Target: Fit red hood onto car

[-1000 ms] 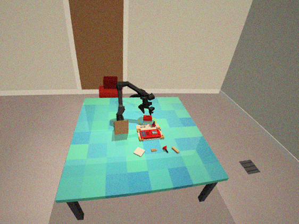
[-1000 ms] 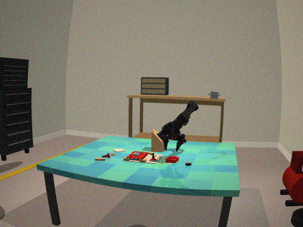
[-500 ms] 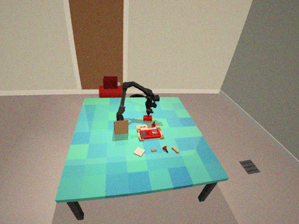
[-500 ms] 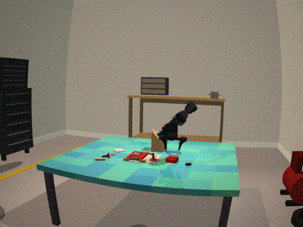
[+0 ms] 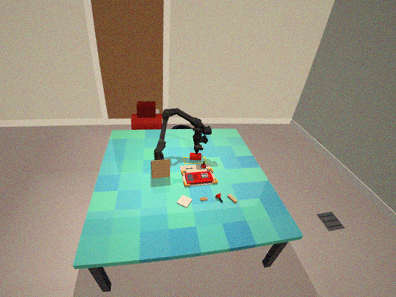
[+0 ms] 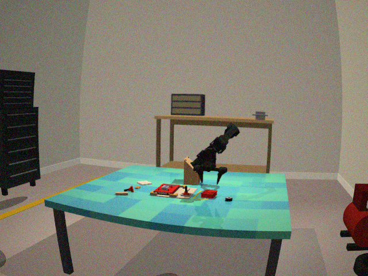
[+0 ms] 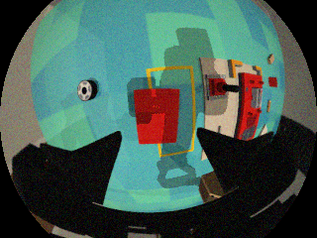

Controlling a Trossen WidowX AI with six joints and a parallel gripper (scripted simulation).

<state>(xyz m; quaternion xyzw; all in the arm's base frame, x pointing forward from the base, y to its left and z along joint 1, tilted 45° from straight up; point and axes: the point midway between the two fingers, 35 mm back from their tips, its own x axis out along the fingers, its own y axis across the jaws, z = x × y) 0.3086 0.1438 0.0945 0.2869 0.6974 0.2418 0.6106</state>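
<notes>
Right now my gripper tip is 6 cm above the red hood. Round my gripper tip: white tile (15 cm behind, 46 cm to the right, 7 cm below); then grey engine block (2 cm ahead, 25 cm to the right, 5 cm below); then black wheel (7 cm ahead, 13 cm to the left, 7 cm below).
</notes>
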